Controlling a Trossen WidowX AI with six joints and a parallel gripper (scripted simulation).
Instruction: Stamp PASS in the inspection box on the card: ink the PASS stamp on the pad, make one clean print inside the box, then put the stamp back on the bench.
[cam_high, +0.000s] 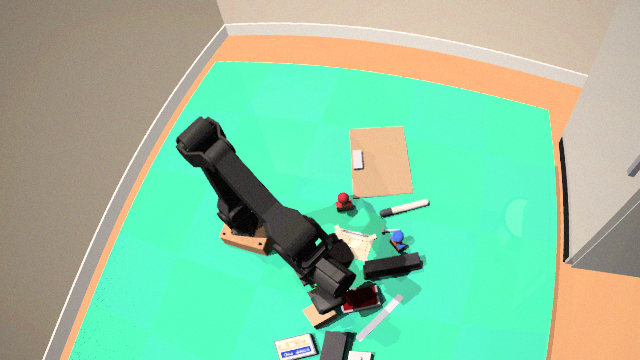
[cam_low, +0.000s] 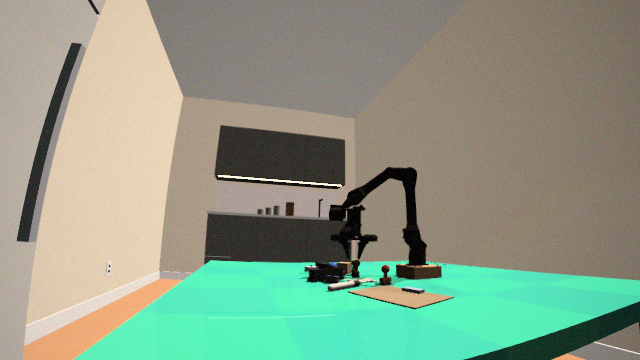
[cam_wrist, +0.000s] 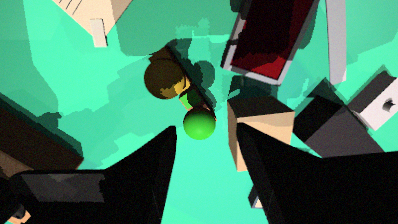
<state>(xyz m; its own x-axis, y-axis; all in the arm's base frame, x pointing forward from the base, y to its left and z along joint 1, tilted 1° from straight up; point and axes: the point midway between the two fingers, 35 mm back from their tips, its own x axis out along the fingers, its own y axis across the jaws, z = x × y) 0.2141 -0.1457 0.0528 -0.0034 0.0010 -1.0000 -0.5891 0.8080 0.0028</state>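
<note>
The green-knobbed stamp lies 50 mm below my gripper tip. Also, from my gripper tip: yellow-knobbed stamp: 40 mm to the left, 40 mm below, 10 mm ahead; red ink pad: 90 mm ahead, 60 mm below, 10 mm to the right; cream card: 140 mm to the left, 70 mm below, 50 mm ahead.
</note>
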